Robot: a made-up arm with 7 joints.
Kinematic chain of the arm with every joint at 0, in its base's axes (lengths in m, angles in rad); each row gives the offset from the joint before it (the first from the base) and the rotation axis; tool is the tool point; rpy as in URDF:
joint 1: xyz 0 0 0.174 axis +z
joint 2: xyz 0 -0.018 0.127 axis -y
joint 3: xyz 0 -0.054 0.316 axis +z
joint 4: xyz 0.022 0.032 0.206 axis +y
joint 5: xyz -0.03 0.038 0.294 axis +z
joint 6: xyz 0 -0.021 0.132 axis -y
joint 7: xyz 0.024 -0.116 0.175 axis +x
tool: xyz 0 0 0 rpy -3.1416 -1.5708 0
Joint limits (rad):
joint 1: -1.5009..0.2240
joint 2: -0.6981..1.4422
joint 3: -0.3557..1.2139
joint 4: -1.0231..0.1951
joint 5: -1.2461..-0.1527
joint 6: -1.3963..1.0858
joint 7: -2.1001..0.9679
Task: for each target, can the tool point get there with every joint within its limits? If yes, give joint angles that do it. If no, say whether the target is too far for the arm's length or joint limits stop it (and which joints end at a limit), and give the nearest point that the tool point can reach.
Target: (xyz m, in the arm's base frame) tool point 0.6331 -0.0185 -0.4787
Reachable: no: joint limits stop it (at a limit: joint 1, joint 2, joint 3, joint 4, joint 6) | nearest point 0.1899 0.6791 -0.0826 | short by 0.917 m
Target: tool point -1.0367 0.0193 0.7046
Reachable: yes | joints -0.1181 1.0019 -0.0598 -0.2203 -0.5410 0.1756 -0.9055
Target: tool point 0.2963 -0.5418 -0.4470
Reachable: no: joint limits stop it (at a limit: joint 1, joint 2, joint 4, joint 6) | nearest point -0.5505 -0.5329 -0.0667 | short by 0.928 m
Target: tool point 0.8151 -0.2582 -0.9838
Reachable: no: too far | nearest point 0.1731 0.6751 -0.0920 | short by 1.442 m
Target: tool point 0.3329 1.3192 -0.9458
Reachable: no: too far | nearest point 0.0575 0.8208 -0.1257 | short by 0.998 m
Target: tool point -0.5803 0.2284 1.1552
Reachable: yes | joints -1.0332 0.2377 0.7631 -0.5713 -0.4259 0.4630 -1.8555
